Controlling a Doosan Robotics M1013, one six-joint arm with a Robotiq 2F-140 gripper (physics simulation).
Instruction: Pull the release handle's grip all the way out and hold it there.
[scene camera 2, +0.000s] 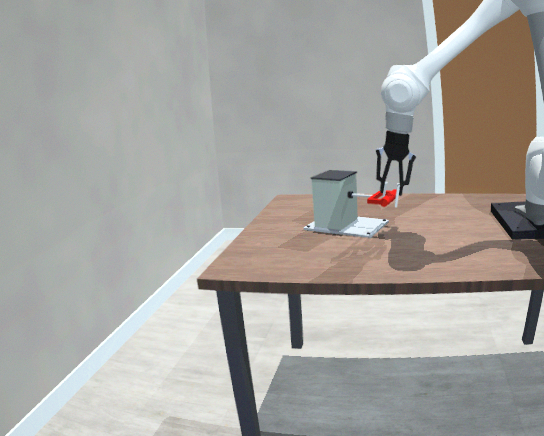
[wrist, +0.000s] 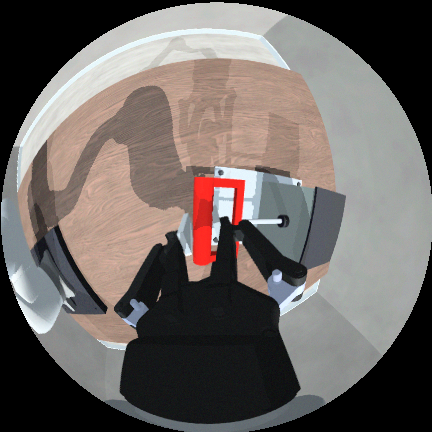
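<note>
The release handle's red grip (scene camera 2: 384, 199) (wrist: 202, 200) is a rectangular frame with a thick outer bar. It stands away from the grey-green housing (scene camera 2: 327, 207) (wrist: 285, 245), with a length of thin pale rod (scene camera 2: 362, 195) (wrist: 265, 221) showing between them. My gripper (scene camera 2: 391, 193) (wrist: 202, 217) points down and is shut on the grip's thick outer bar. One finger is inside the frame's opening and the other is on the outer side, away from the housing. The inner finger partly hides the frame in the wrist view.
The housing has a dark top (scene camera 2: 334, 175) (wrist: 325, 227) and stands on a pale bolted base plate (scene camera 2: 367, 228) (wrist: 250, 181) on the wooden table (scene camera 2: 280, 265) (wrist: 95, 165). The arm's black base plate (scene camera 2: 505, 220) (wrist: 75, 280) is on the side opposite the housing. Grey walls rise behind the table.
</note>
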